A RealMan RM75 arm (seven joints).
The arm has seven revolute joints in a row. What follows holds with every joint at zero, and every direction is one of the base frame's.
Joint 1 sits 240.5 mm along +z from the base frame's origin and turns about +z.
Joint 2 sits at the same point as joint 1 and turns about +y.
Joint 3 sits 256.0 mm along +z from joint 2 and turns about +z.
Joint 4 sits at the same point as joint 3 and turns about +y.
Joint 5 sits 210.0 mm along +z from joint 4 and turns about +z.
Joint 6 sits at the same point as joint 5 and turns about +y.
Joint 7 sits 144.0 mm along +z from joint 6 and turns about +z.
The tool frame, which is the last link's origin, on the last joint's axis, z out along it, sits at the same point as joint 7; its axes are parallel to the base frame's.
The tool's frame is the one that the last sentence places.
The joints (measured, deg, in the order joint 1, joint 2, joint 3, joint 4, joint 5, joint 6, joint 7), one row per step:
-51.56, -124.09, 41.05, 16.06, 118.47, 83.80, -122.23
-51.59, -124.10, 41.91, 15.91, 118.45, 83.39, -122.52
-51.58, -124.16, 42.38, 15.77, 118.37, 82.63, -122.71
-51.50, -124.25, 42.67, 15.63, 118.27, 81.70, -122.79
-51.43, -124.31, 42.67, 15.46, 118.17, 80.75, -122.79
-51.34, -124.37, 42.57, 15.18, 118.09, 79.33, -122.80
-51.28, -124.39, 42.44, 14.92, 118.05, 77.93, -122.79
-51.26, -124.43, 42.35, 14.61, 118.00, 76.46, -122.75
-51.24, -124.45, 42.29, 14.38, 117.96, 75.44, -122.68
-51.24, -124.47, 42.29, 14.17, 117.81, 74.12, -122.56
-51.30, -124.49, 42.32, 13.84, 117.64, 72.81, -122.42
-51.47, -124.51, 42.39, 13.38, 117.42, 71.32, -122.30
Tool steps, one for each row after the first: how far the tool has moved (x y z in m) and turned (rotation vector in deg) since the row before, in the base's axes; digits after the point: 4 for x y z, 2 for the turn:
-0.0009, -0.0010, -0.0018, -0.40, 0.74, -0.01
-0.0011, 0.0002, -0.0018, 0.10, 0.60, 0.32
-0.0014, 0.0005, -0.0018, 0.36, 0.54, 0.46
-0.0014, 0.0011, -0.0013, 0.56, 0.38, 0.57
-0.0022, 0.0018, -0.0017, 0.85, 0.58, 0.89
-0.0023, 0.0021, -0.0014, 0.88, 0.62, 0.82
-0.0022, 0.0020, -0.0016, 0.87, 0.67, 0.79
-0.0016, 0.0013, -0.0011, 0.61, 0.47, 0.53
-0.0018, 0.0021, -0.0011, 0.88, 0.61, 0.58
-0.0016, 0.0018, -0.0014, 0.77, 0.59, 0.55
-0.0013, 0.0020, -0.0018, 0.78, 0.67, 0.60

